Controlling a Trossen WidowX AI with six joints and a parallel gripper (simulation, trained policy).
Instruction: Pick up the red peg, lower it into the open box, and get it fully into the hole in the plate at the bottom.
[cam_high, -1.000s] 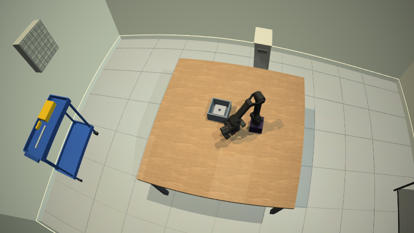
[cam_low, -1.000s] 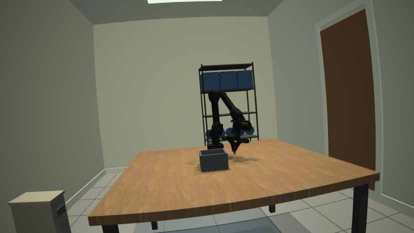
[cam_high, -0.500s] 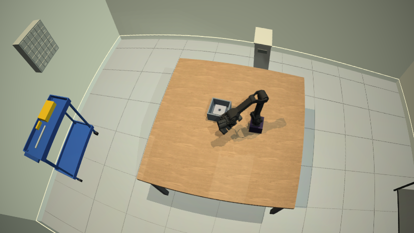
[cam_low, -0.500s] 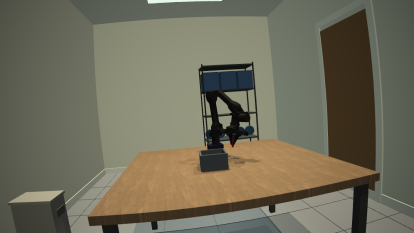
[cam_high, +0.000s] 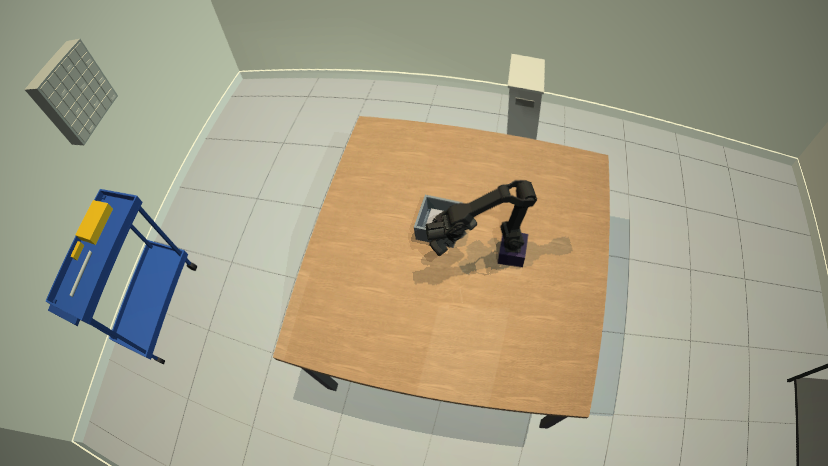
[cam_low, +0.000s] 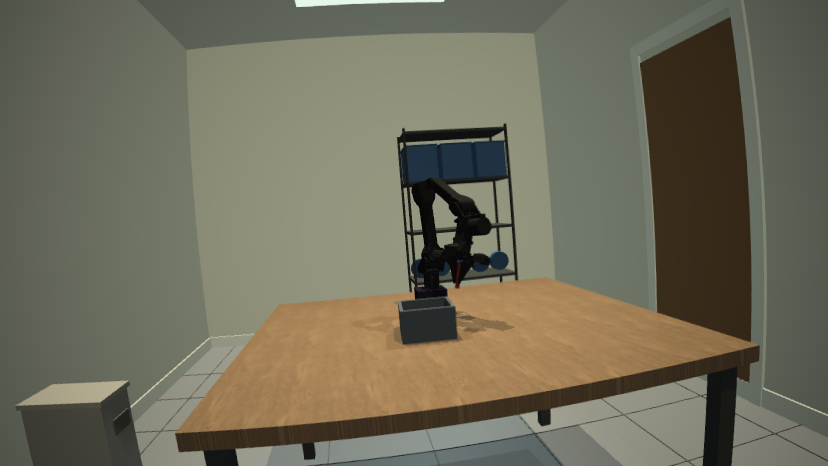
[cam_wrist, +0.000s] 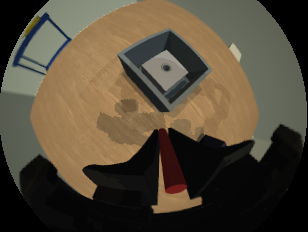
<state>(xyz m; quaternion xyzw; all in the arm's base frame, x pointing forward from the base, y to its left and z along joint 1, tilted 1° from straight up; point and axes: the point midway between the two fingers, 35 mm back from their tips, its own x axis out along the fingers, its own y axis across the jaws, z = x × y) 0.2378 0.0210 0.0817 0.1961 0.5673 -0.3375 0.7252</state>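
Right now the pale plate is 13 cm to the right of my gripper tip, 9 cm below it and 6 cm ahead of it. The rest, counted from my gripper tip: red peg (2 cm above, 1 cm to the left, 1 cm behind); then grey box (13 cm to the right, 11 cm below, 6 cm ahead).
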